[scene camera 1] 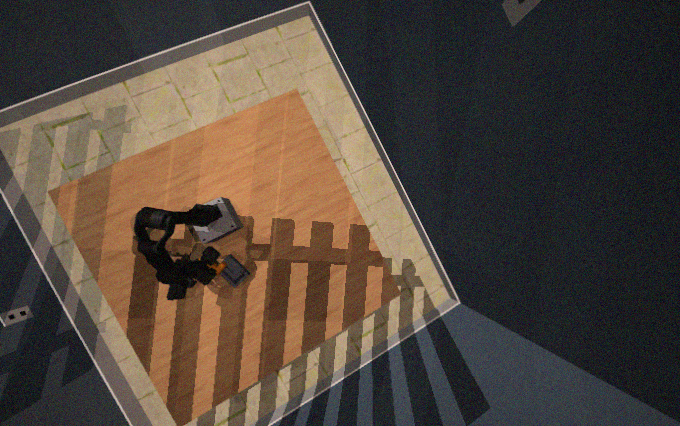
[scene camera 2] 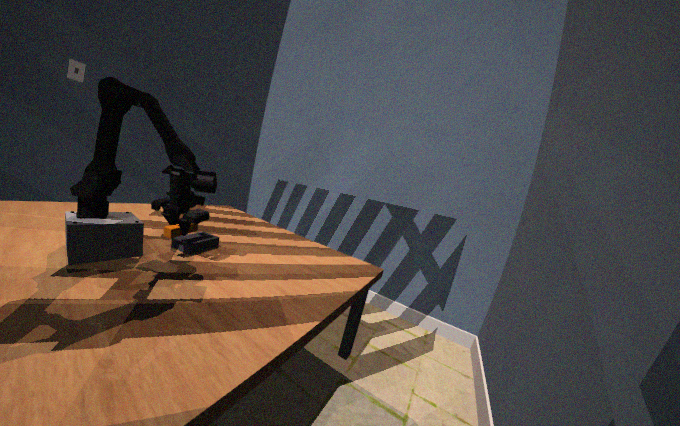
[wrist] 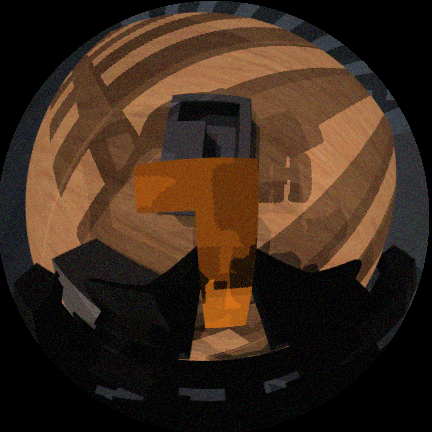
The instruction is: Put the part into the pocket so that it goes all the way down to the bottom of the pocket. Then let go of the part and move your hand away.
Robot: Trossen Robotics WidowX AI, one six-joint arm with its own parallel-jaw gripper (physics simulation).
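Seen in the pictures: gripper, fingertip midpoint: (scene camera 1: 211, 263) (scene camera 2: 180, 234) (wrist: 221, 249); arm's base at its link origin: (scene camera 1: 212, 213) (scene camera 2: 91, 215).
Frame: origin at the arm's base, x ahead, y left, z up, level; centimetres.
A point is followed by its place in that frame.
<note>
The orange L-shaped part (scene camera 1: 219, 267) {x 24.3, y -7.4, z 0.1 cm} (scene camera 2: 171, 230) {x 17.5, y -15.0, z -0.7 cm} (wrist: 227, 200) {x 24.8, y -9.9, z 0.0 cm} is held by its long leg; its short leg points left in the wrist view. My gripper (scene camera 1: 214, 265) {x 21.3, y -11.4, z -3.4 cm} (scene camera 2: 183, 226) {x 21.3, y -11.4, z -3.4 cm} (wrist: 221, 249) {x 21.3, y -11.4, z -3.4 cm} is shut on it. The dark grey block with the pocket (scene camera 1: 234, 270) {x 28.9, y -5.0, z -6.9 cm} (scene camera 2: 198, 243) {x 27.4, y -11.7, z -7.3 cm} (wrist: 245, 130) {x 32.2, y -9.4, z -6.9 cm} lies on the table. The part is outside the pocket, at the block's arm side in scene camera 1, and covers the block's near end in the wrist view. The far part of the pocket shows open, with a raised inner corner at its left. The exact height of the part is hard to tell.
The arm's grey base box (scene camera 1: 225, 225) {x 7.6, y 2.6, z -0.2 cm} (scene camera 2: 104, 240) {x 2.2, y -10.0, z -4.3 cm} stands on the wooden table (scene camera 1: 240, 165) {x -19.5, y 18.3, z -10.4 cm} (scene camera 2: 225, 341) {x 15.2, y -55.1, z -10.5 cm}, near the block. Striped shadows cross the table. The table's edge and a dark leg (scene camera 2: 353, 323) show in scene camera 2.
</note>
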